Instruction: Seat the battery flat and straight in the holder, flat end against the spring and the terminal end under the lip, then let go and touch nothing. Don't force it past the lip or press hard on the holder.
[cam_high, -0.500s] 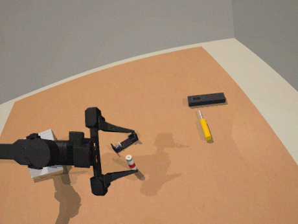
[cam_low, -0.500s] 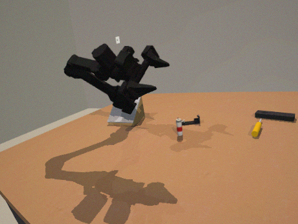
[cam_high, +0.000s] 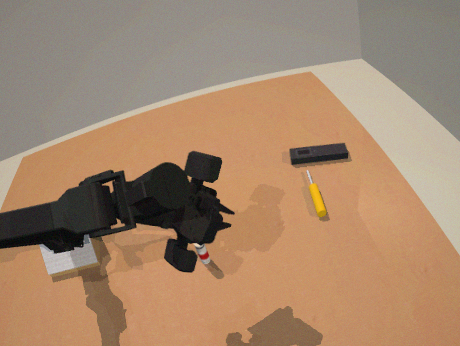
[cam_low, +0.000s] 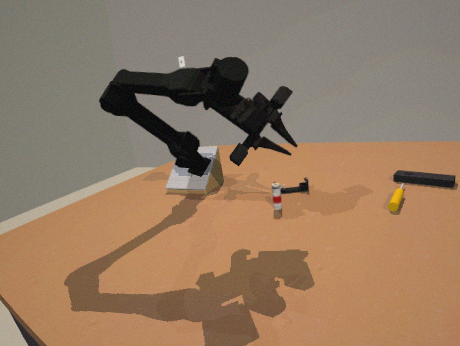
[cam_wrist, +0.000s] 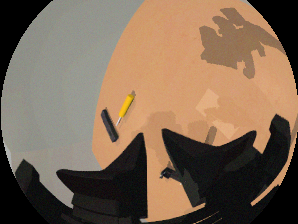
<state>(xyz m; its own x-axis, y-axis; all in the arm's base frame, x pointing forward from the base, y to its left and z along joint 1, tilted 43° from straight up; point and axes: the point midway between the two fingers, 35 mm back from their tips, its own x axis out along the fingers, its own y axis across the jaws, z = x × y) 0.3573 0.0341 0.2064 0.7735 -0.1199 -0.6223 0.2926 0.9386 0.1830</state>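
Now: the battery 130 mm below my gripper tip, 80 mm behind it and 40 mm to the left of it. Round my gripper tip: flat black box (310 mm to the left, 230 mm ahead, 140 mm below); then yellow screwdriver (180 mm to the left, 180 mm ahead, 150 mm below).
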